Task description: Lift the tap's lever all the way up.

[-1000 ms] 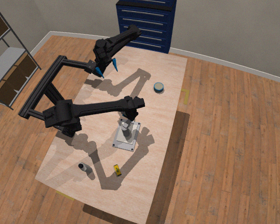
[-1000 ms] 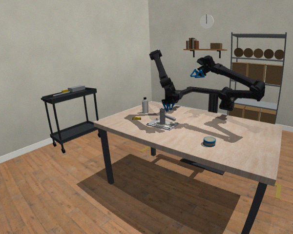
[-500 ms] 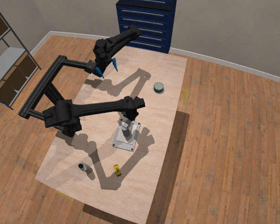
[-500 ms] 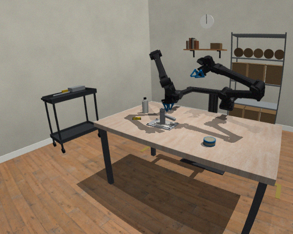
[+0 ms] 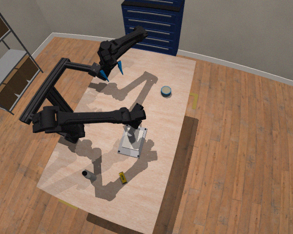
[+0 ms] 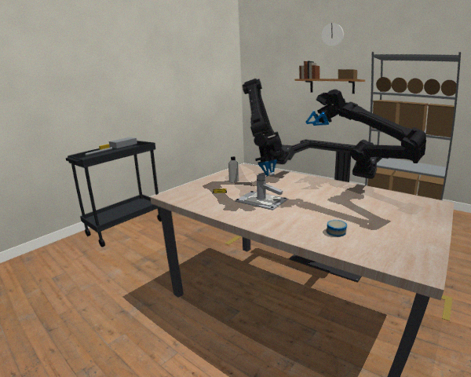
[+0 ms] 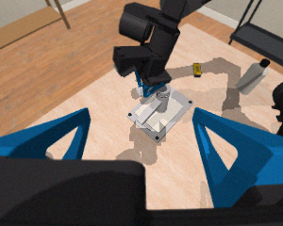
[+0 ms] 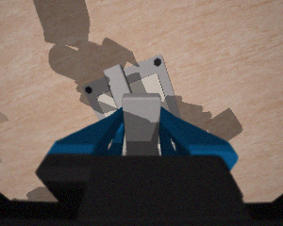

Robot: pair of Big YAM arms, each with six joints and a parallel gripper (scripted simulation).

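Note:
The tap lever is 1 cm behind my right hand, 3 cm to the right of it and 1 cm below it. Round my right hand: square base plate (2 cm behind, 7 cm to the right, 16 cm below); small yellow block (1 cm behind, 35 cm to the right, 16 cm below); grey tap (2 cm behind, 4 cm to the right, 5 cm below).

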